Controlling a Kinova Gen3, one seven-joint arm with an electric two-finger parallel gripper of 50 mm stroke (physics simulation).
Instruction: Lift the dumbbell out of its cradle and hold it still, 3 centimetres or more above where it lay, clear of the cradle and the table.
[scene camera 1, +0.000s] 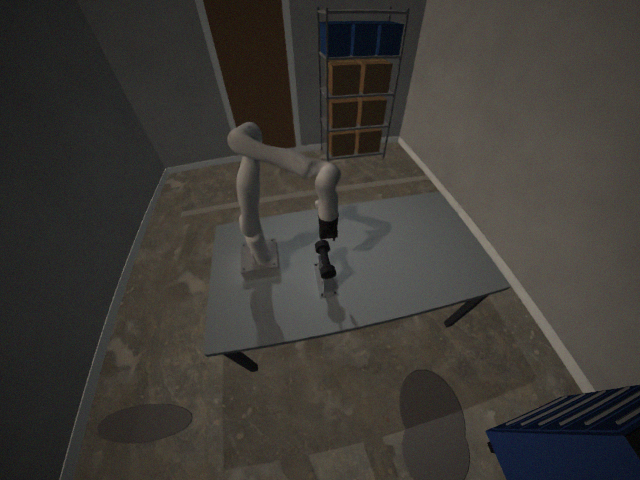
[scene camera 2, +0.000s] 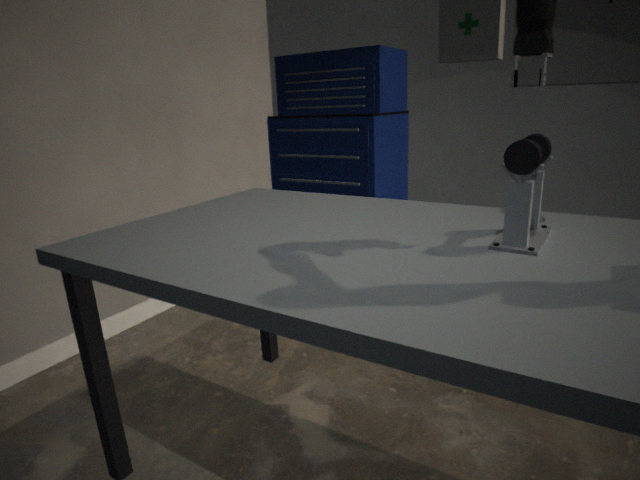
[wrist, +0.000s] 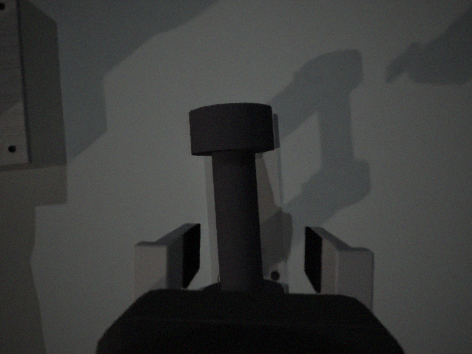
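Seen in the pictures: gripper, between the fingertips: (scene camera 1: 327, 239) (scene camera 2: 527, 86) (wrist: 252, 247); arm's base, origin of its link: (scene camera 1: 262, 257).
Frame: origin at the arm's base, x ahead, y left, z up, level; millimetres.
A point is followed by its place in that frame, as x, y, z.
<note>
A dark dumbbell (scene camera 1: 323, 259) @(285, -220, 120) (scene camera 2: 523, 156) @(312, -117, 108) (wrist: 235, 200) @(301, -191, 124) lies level across the two uprights of its light grey cradle (scene camera 1: 328, 290) @(279, -299, -62) (scene camera 2: 516, 214) @(316, -120, -15) (wrist: 270, 192) @(336, -203, -87), well above the table. My gripper (scene camera 1: 327, 239) @(311, -209, 247) (scene camera 2: 529, 77) @(311, -209, 247) (wrist: 252, 247) @(311, -209, 247) is open and empty. In scene camera 2 its fingertips hang clearly above the dumbbell, pointing down. In the wrist view the fingers stand to the left and right of the line of the handle, with a gap on each side. One round head shows ahead of the fingers; the other end is mostly hidden behind the dark gripper body.
The cradle's base plate sits on the grey table (scene camera 1: 413, 248) @(892, -224, -95) (scene camera 2: 206, 227) @(1117, -120, -95). The arm's base block (scene camera 1: 248, 268) @(-88, -43, 0) (wrist: 10, 125) @(59, -42, -1) is to the left of the cradle in scene camera 1. A blue tool cabinet (scene camera 1: 563, 449) (scene camera 2: 330, 149) stands away from the table.
</note>
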